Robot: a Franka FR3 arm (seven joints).
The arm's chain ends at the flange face. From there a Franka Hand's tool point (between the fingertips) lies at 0.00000 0.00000 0.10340 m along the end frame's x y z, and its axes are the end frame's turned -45 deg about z.
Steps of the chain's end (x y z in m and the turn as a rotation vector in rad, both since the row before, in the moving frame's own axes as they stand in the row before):
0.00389, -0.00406, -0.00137, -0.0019, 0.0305, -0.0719
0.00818, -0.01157, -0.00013, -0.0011, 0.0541, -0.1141
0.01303, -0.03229, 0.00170, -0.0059, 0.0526, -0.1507
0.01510, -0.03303, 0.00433, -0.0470, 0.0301, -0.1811
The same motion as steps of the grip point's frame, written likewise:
0.00780, 0.00217, -0.00142, -0.0229, 0.0202, -0.0719
0.01806, 0.00141, -0.00028, -0.0390, 0.0375, -0.1141
0.03577, -0.00962, 0.00156, -0.0414, 0.0330, -0.1507
0.03331, -0.00696, 0.00417, -0.0545, -0.0120, -0.1811

